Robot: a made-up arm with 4 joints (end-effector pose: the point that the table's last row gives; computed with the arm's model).
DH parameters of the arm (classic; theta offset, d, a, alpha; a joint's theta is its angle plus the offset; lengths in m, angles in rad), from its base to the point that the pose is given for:
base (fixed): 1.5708 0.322 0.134 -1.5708
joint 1: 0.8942 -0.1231 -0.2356 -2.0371
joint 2: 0 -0.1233 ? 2.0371
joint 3: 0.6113 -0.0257 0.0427 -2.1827
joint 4: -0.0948 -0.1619 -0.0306 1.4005
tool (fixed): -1.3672 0.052 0 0
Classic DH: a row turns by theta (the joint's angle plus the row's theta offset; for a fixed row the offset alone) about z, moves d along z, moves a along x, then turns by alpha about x.
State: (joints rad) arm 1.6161 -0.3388 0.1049 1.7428
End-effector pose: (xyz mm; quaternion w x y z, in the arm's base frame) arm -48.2 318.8 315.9 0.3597 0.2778 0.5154 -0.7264
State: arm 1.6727 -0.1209 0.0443 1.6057
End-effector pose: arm -33.7 317.6 283.4 0.4095 0.3110 0.5018 -0.6956
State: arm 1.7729 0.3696 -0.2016 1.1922
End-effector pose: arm -6.0 339.6 220.9 0.4485 0.3972 0.5132 -0.6146
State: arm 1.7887 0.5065 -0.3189 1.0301
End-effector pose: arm -4.8 355.2 209.9 0.4299 0.4189 0.5344 -0.5950
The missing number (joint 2, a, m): -0.0261
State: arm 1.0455 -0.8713 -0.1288 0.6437
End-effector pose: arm -57.8 378.6 501.5 0.1123 -0.1945 -0.2649 0.9377
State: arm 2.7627 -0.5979 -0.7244 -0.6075
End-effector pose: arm 19.1 269.7 -27.1 0.2278 -0.3203 0.6536 0.6468
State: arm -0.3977 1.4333 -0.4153 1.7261
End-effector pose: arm 89.3 89.0 633.6 0.1188 0.6495 0.2311 0.7146
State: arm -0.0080 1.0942 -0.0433 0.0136
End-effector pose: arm 19.0 192.6 589.9 0.2377 -0.6334 -0.6960 0.2406
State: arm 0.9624 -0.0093 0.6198 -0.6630
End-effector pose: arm -8.5 334.2 427.5 0.1175 -0.3166 0.3262 0.8829
